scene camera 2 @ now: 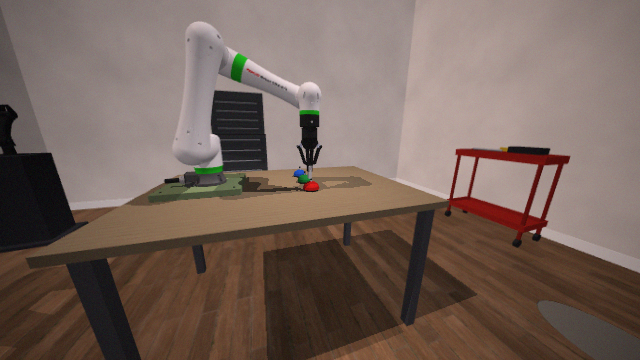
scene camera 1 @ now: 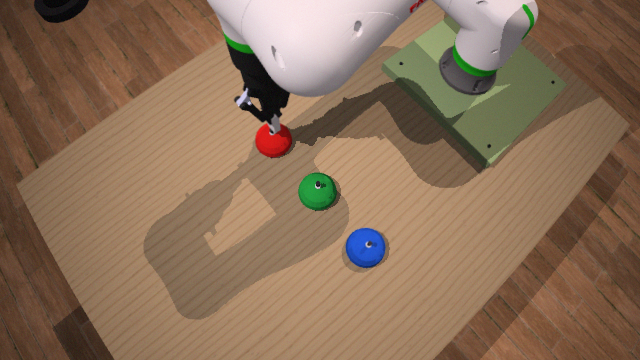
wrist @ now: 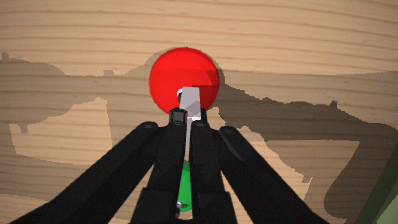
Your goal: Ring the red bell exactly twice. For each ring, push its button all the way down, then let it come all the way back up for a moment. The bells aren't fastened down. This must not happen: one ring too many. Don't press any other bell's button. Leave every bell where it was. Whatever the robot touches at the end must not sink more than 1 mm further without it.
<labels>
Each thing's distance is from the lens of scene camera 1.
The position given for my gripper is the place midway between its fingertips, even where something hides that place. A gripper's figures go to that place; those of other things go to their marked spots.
my gripper (scene camera 1: 274, 127): 0.79 m
blue bell (scene camera 1: 360, 250): 0.73 m
</labels>
